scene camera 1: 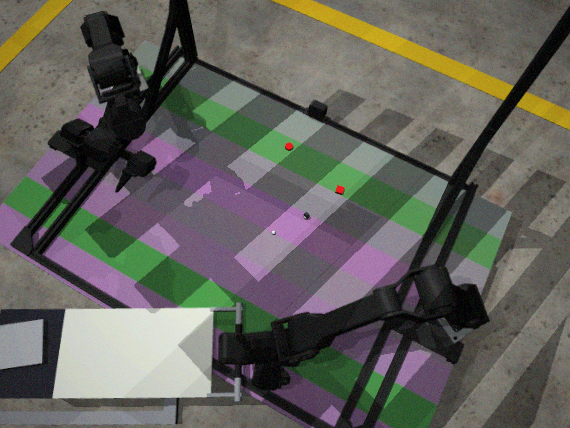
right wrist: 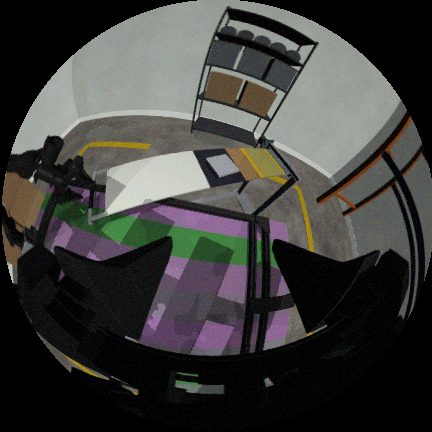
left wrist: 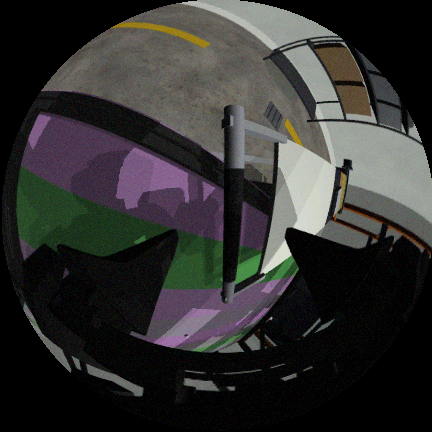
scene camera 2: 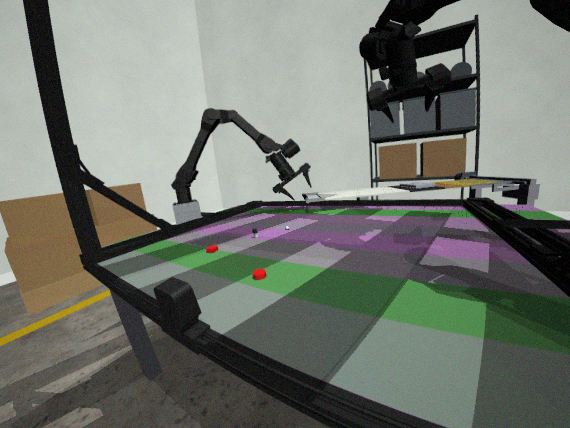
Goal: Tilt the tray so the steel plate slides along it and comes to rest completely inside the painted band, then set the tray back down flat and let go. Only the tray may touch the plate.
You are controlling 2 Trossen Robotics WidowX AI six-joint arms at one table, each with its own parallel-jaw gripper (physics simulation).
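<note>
The long tray (scene camera 1: 135, 350) (scene camera 2: 350, 192) (left wrist: 305, 185) (right wrist: 150, 180) looks close to level, with its near end over the table edge. The grey steel plate (scene camera 1: 22, 342) (right wrist: 223, 165) lies on its dark section. An orange strip separates that section from a yellow band (right wrist: 263, 162). The near end has a handle bar (scene camera 1: 238, 312) (left wrist: 233, 200) (right wrist: 91, 205). My left gripper (scene camera 2: 300, 192) (left wrist: 232, 234) is open and empty close to that bar, which shows between its fingertips in the left wrist view. My right gripper (scene camera 1: 87, 167) (scene camera 2: 410, 115) (right wrist: 223, 243) is open and empty, high above the table, away from the tray.
Black frame bars edge the checkered table top. A red disc (scene camera 1: 289, 146) (scene camera 2: 259, 274), a red block (scene camera 1: 340, 190) (scene camera 2: 212, 249), a small dark piece (scene camera 1: 306, 215) and a small white ball (scene camera 1: 273, 232) rest on it. A shelf unit stands against the wall.
</note>
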